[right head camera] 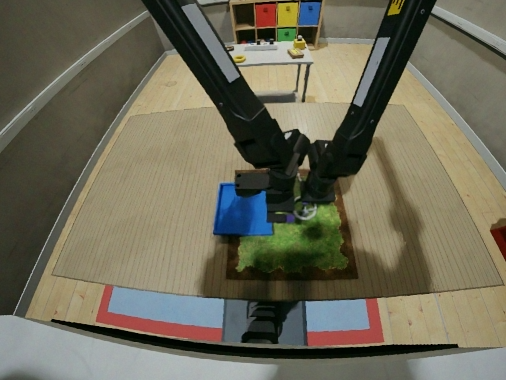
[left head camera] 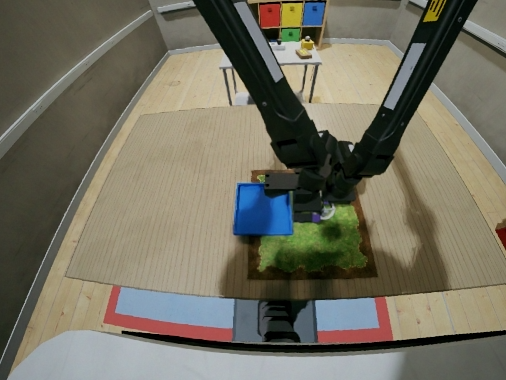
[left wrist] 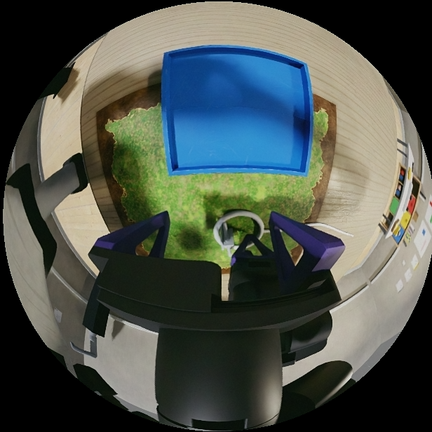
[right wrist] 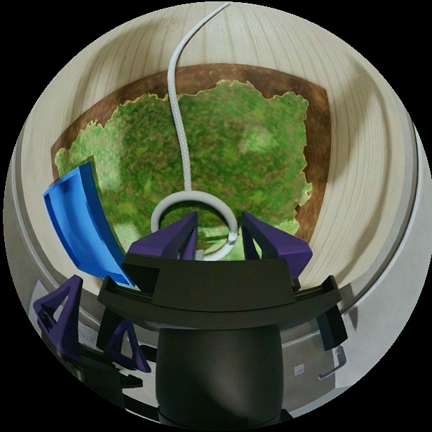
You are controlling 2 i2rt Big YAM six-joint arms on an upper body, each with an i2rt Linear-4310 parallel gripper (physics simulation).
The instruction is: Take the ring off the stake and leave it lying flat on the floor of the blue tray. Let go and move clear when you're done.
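Places are measured from the left arm's base along level axes (x down, y right, z back), in metres.
Where they show: left gripper, fingertip midpoint: (right head camera: 278,207) (left head camera: 300,206); right gripper, fingertip midpoint: (right head camera: 311,202) (left head camera: 329,201).
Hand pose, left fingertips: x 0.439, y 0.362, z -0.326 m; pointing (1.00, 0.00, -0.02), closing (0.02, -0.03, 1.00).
After its pixels a point has its place.
A white ring (left head camera: 327,217) {x 0.517, y 0.466, z -0.320 m} (right head camera: 305,218) {x 0.518, y 0.456, z -0.318 m} (left wrist: 239,213) (right wrist: 189,194) is around or over a small grey stake (left wrist: 226,236) on the green mat; whether it is raised is hard to tell. The blue tray (left head camera: 263,234) {x 0.508, y 0.249, z -0.261 m} (right head camera: 242,234) {x 0.508, y 0.248, z -0.261 m} (left wrist: 240,173) (right wrist: 102,227) lies to the left in the head views. My right gripper (right wrist: 219,216) (left wrist: 248,242) is partly open, with the ring's near right side between its fingertips in the right wrist view and gaps beside it. My left gripper (left wrist: 219,216) is wide open and empty, above the mat beside the tray. The arms hide parts of the ring in the head views.
A white rope (right wrist: 182,140) (left wrist: 340,230) runs from the ring's far side across the green mat (left head camera: 312,245) {x 0.525, y 0.406, z -0.228 m} (right head camera: 295,247) {x 0.526, y 0.416, z -0.224 m}. The two wrists are close together above the mat. A small white table (left head camera: 292,59) and a shelf of coloured boxes stand at the back.
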